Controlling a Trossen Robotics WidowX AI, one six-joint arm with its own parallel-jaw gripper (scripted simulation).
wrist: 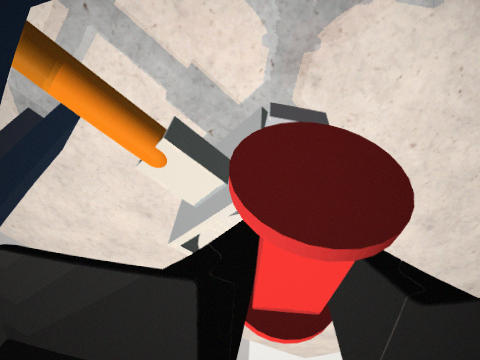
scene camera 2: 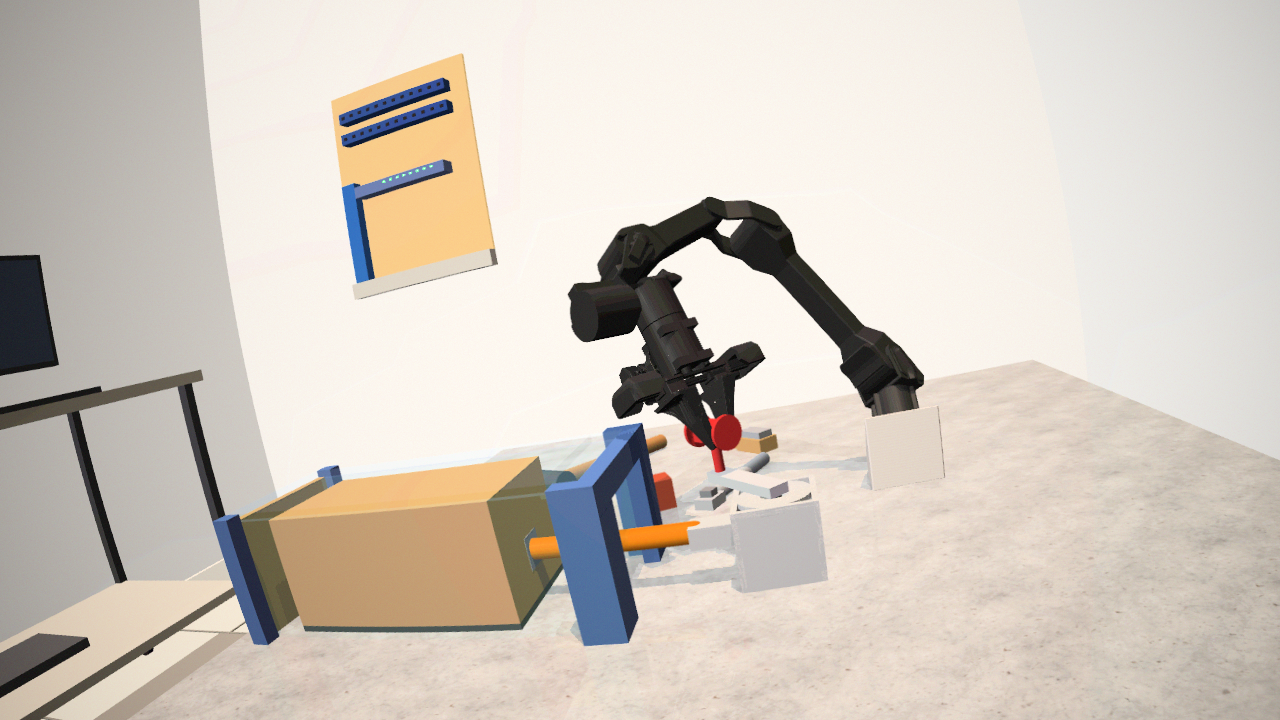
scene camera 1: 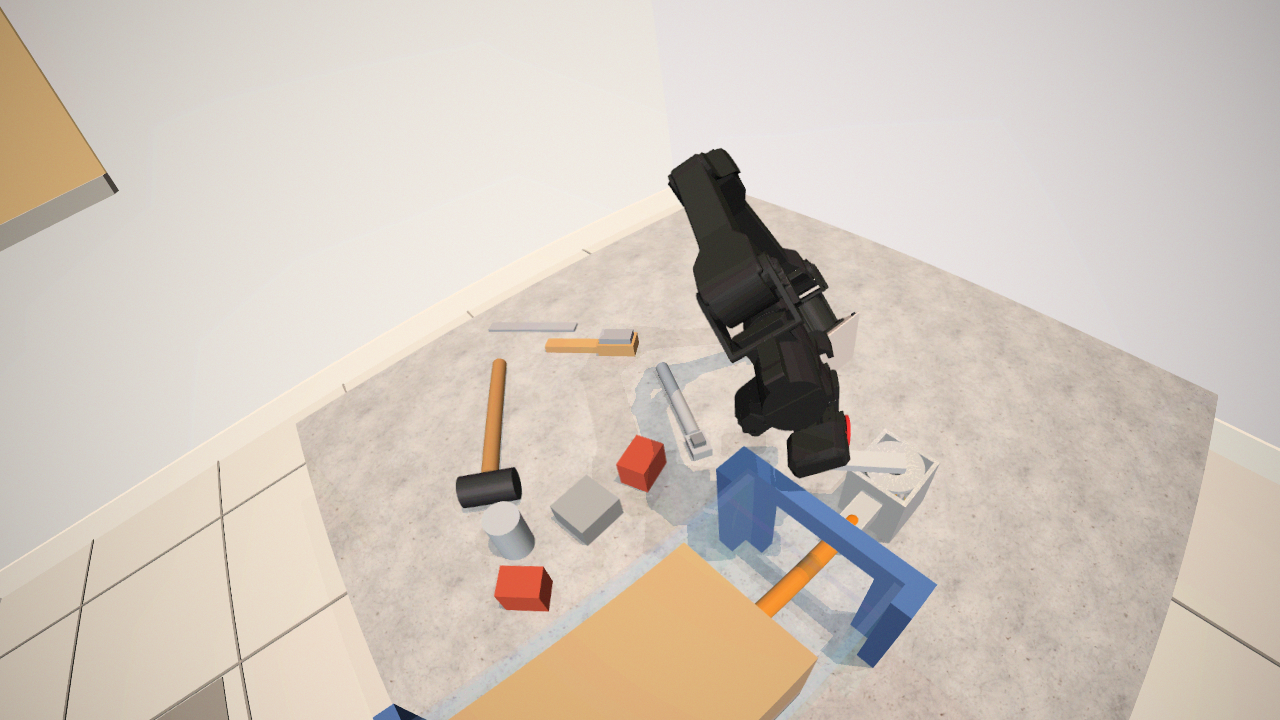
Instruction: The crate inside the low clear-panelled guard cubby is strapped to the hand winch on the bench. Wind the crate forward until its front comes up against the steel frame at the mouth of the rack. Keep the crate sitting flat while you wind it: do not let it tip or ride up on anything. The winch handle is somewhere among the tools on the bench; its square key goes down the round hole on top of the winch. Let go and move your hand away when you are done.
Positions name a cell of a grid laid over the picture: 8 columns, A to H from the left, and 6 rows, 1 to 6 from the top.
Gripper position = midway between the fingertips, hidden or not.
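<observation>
You can see my gripper (scene camera 2: E4), (wrist: E4) and (scene camera 1: F4). There's a red knob (scene camera 2: E4), and the wrist view shows the knob (wrist: F4) too. A grey block (scene camera 1: D5) is there as well, but the block is out of frame in the wrist view. Then there's a grey socket bar (scene camera 1: E4), (scene camera 2: E5), and that bar is out of frame in the wrist view. I also see a flat grey strip (scene camera 1: D3), a grey winch (scene camera 2: E5) and a blue steel frame (scene camera 2: D4).
</observation>
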